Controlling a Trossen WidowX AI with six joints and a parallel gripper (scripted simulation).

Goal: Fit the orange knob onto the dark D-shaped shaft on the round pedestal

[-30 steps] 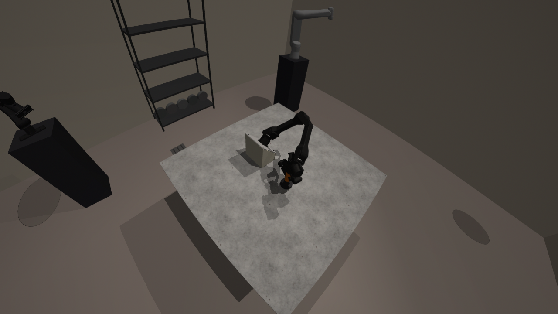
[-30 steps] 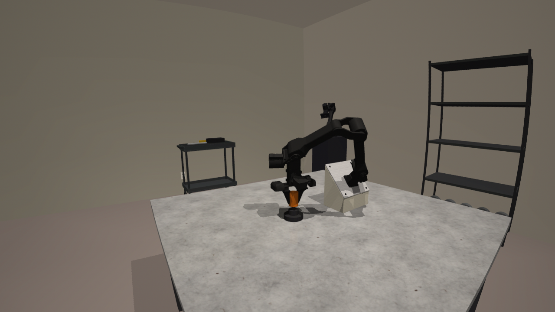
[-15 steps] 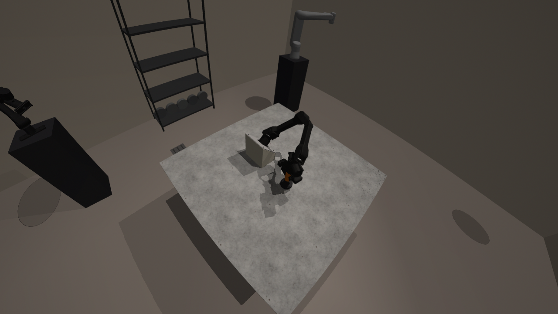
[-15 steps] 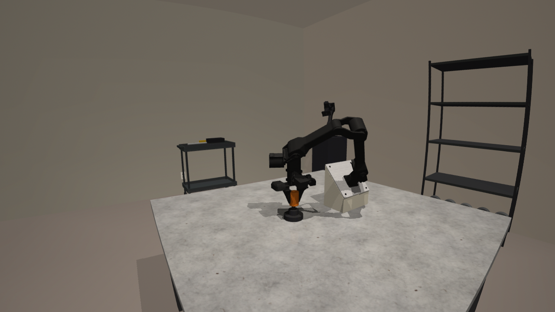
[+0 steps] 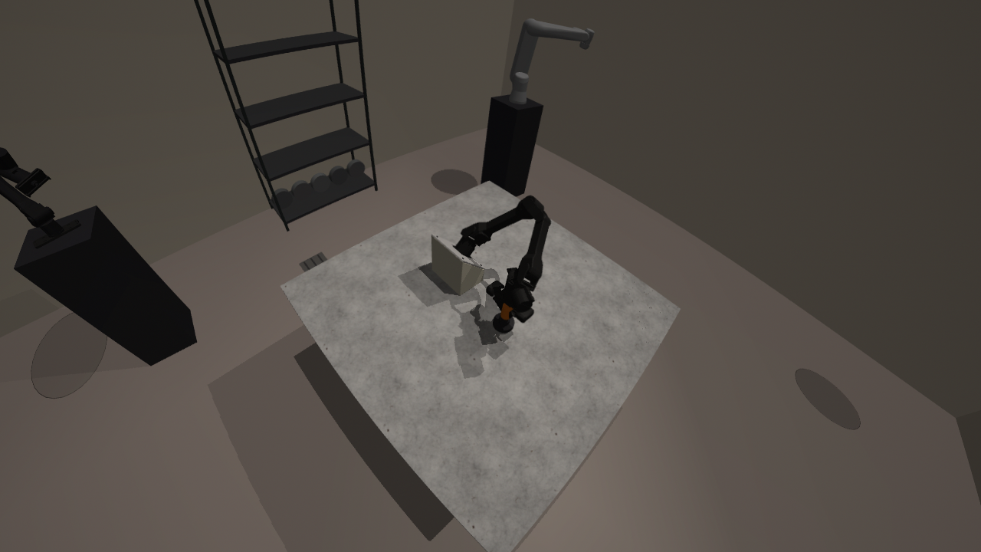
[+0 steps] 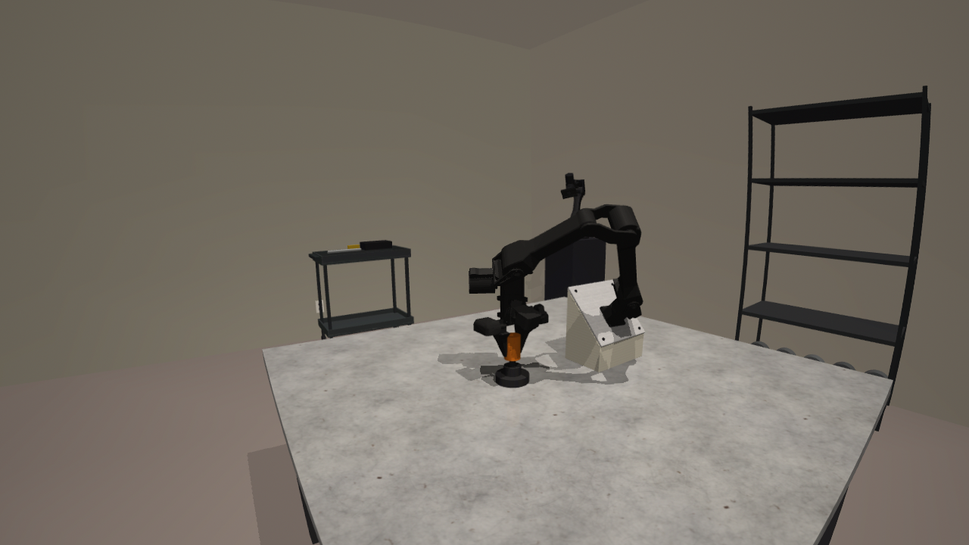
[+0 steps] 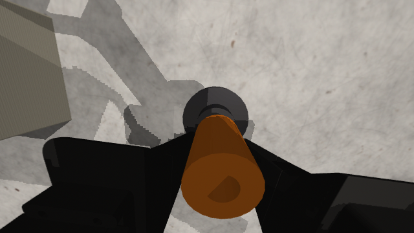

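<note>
The orange knob lies 20 mm above my gripper tip. Round my gripper tip: dark round pedestal 40 mm below.
</note>
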